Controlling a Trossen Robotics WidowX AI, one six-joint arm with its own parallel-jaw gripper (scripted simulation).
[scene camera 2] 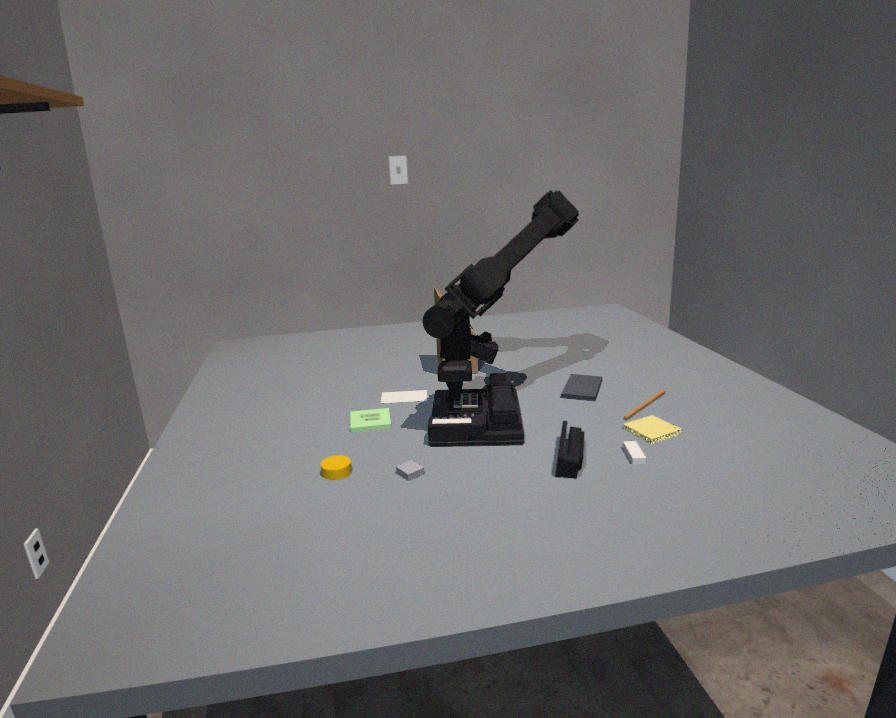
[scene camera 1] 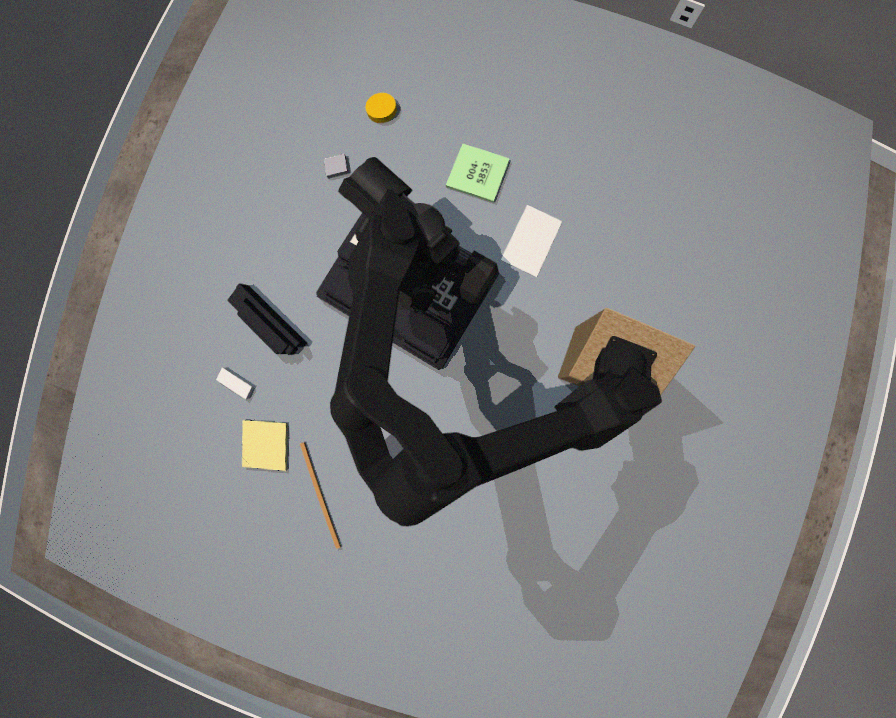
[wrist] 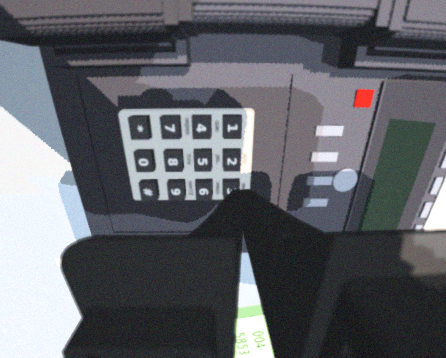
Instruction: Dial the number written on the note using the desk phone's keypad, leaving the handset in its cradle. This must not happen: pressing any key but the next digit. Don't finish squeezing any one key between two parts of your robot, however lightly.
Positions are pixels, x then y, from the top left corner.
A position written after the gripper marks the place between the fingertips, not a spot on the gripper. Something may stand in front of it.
gripper: scene camera 2 456, 399; scene camera 1 429, 264; wrist 240, 197
